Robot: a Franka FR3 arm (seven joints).
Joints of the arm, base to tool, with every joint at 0 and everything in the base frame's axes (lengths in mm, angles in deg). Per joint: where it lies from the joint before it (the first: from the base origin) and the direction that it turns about. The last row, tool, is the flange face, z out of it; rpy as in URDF.
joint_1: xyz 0 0 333 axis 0 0 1
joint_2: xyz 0 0 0 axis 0 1 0
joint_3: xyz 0 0 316 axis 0 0 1
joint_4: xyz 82.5 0 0 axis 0 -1 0
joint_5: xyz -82.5 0 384 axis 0 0 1
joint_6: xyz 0 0 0 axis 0 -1 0
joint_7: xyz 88 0 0 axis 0 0 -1
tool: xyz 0 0 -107 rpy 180 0 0
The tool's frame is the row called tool.
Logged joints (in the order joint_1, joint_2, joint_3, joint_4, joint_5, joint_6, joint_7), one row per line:
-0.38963 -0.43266 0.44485 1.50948 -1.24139 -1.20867 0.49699
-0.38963 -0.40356 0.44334 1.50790 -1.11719 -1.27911 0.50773
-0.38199 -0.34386 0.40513 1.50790 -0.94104 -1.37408 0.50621
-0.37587 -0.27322 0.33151 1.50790 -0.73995 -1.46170 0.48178
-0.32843 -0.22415 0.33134 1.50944 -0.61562 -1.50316 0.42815
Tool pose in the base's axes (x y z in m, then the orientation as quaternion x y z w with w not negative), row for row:
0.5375 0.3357 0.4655 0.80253 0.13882 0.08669 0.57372
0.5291 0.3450 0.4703 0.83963 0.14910 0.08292 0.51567
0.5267 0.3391 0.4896 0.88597 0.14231 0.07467 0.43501
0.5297 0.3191 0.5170 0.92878 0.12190 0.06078 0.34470
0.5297 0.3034 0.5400 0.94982 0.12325 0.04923 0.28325
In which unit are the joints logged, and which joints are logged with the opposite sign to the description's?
The joints are logged in radians. Opposite sign: joint_1, joint_2, joint_4, joint_6.
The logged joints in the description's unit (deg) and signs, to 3 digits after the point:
22.324 24.790 25.488 -86.487 -71.126 69.252 28.475
22.324 23.122 25.402 -86.396 -64.010 73.288 29.091
21.886 19.702 23.212 -86.396 -53.918 78.729 29.004
21.536 15.654 18.994 -86.396 -42.396 83.749 27.604
18.818 12.843 18.984 -86.485 -35.272 86.125 24.531

